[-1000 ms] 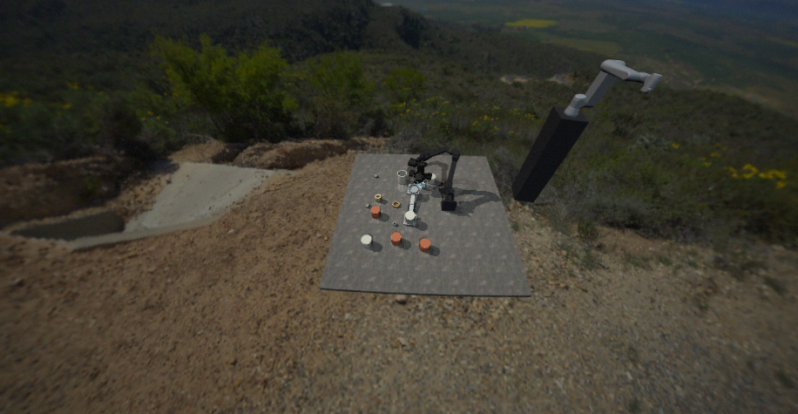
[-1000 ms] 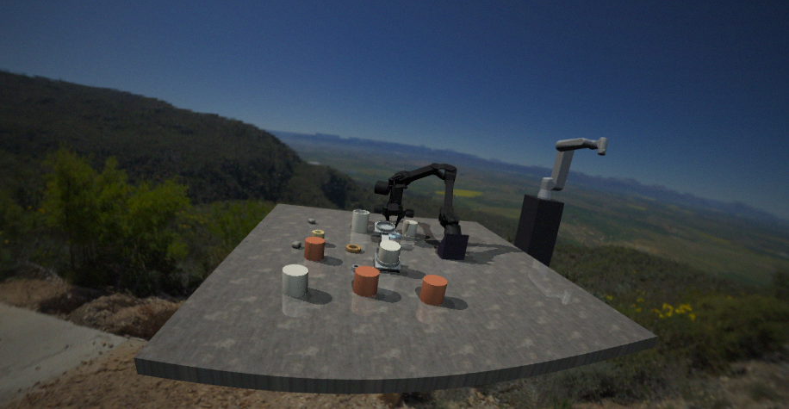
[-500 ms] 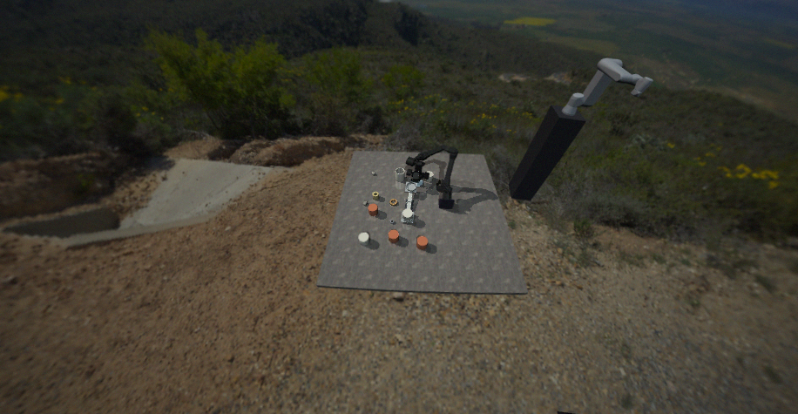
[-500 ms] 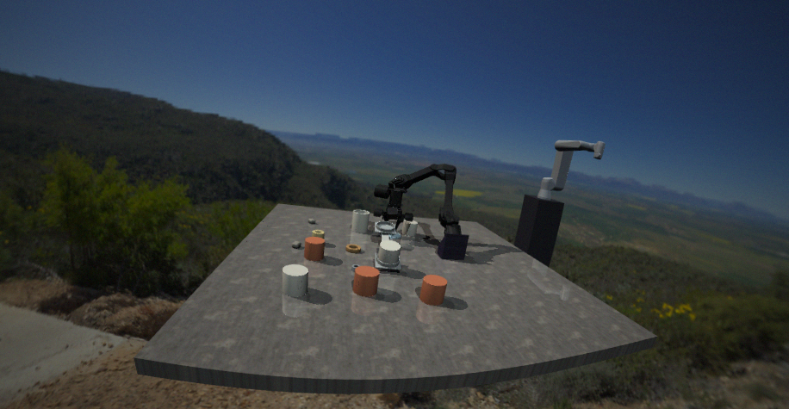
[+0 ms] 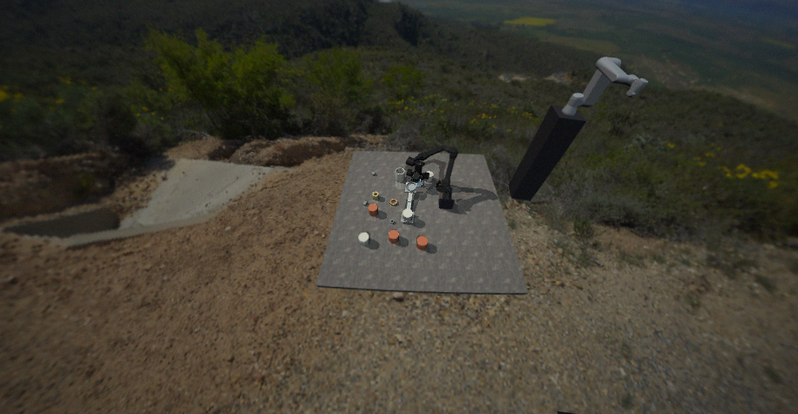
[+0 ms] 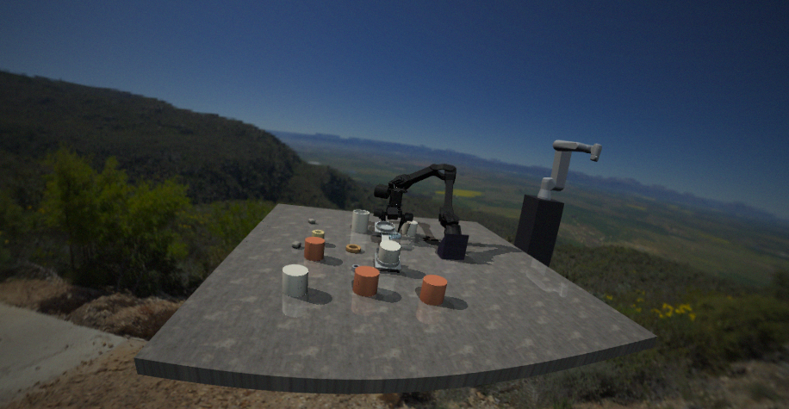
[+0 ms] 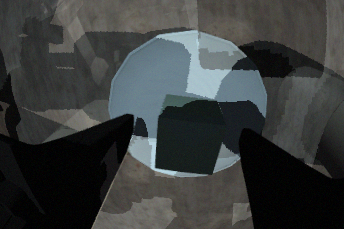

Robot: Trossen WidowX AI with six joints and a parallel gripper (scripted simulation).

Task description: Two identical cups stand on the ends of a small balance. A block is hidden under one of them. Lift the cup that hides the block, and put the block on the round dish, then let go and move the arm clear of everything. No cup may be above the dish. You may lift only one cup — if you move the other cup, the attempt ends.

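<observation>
Now: the teal block right at my gripper tip. Round my gripper tip: grey balance (25 cm to the left, 3 cm ahead, 2 cm above); round dish (1 cm below).
</observation>
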